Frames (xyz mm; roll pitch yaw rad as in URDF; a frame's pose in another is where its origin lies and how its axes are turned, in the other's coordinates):
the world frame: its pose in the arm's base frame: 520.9 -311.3 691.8 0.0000 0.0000 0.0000
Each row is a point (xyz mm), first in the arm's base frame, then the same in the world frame.
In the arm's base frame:
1: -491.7 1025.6 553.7
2: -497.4 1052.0 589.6
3: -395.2 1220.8 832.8
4: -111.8 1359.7 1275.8
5: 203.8 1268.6 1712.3
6: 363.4 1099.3 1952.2
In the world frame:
1: -1012.6 1336.9 -138.1
2: -1018.3 1363.3 -102.2
3: -916.1 1532.1 141.0
4: -632.7 1671.0 584.0
5: -317.1 1579.9 1020.5
6: -157.5 1410.6 1260.4

